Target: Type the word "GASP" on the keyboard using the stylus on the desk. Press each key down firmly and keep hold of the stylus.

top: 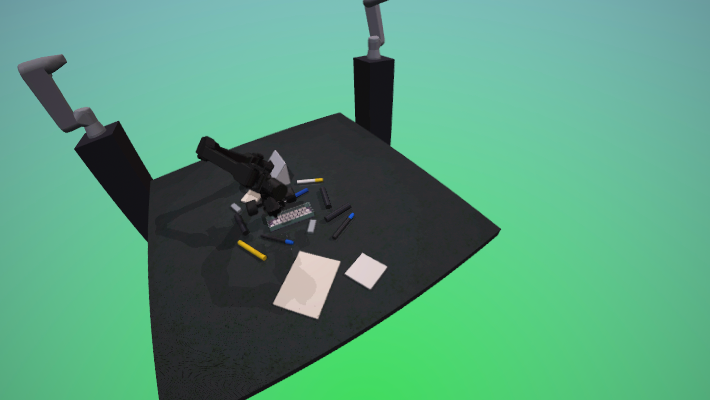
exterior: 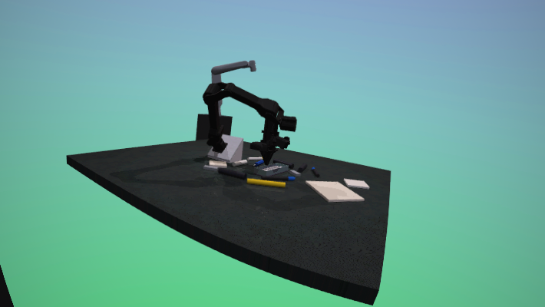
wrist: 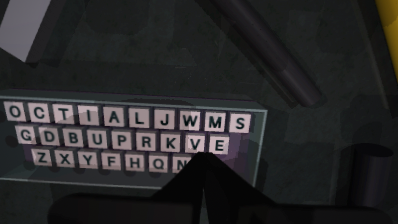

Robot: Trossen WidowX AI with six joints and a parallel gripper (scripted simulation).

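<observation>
My gripper tip is now 11 cm past the blue stylus, 11 cm to the right of it and 3 cm above it. Round my gripper tip: yellow marker: 8 cm ahead, 14 cm to the right, 3 cm below; then grey block: 9 cm ahead, 11 cm to the left, 4 cm below; then white yellow-tipped pen: 16 cm behind, 23 cm to the left, 3 cm below.
</observation>
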